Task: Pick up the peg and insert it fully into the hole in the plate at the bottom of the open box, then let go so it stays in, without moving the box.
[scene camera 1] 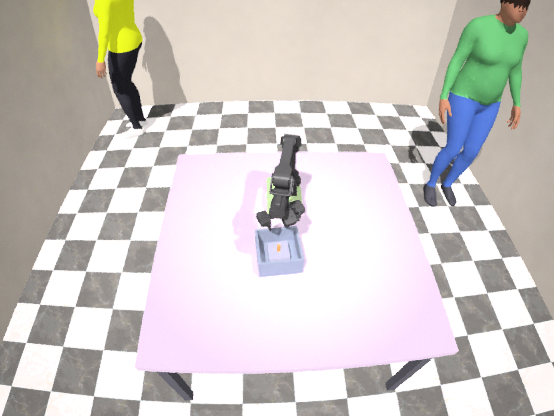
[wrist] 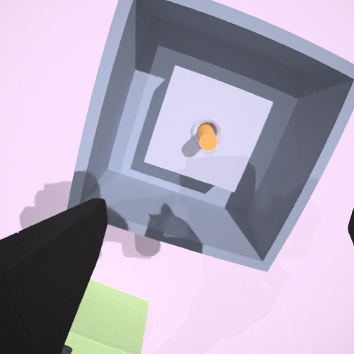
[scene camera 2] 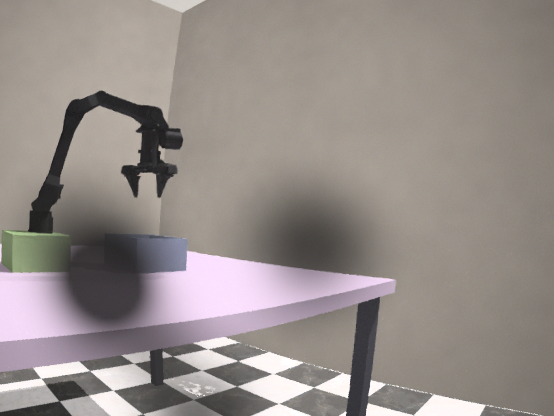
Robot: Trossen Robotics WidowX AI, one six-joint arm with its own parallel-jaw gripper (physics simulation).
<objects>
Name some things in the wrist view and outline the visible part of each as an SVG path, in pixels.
My gripper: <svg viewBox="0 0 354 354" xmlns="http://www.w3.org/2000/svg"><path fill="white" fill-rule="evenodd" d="M353 207L348 221L348 234L354 246ZM105 199L88 199L76 206L72 206L70 209L61 211L43 221L34 223L27 228L0 239L0 354L61 353L100 254L100 248L107 228Z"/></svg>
A blue-grey box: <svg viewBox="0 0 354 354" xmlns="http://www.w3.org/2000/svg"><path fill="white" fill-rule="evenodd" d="M118 0L107 33L86 112L67 209L91 198L105 199L107 224L177 247L196 251L200 254L267 272L291 230L294 228L308 199L310 199L341 138L350 114L353 112L354 64L286 29L282 29L270 22L217 1ZM175 65L273 101L261 133L254 145L240 181L235 188L235 192L144 162L147 147L150 143L159 110Z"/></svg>
</objects>
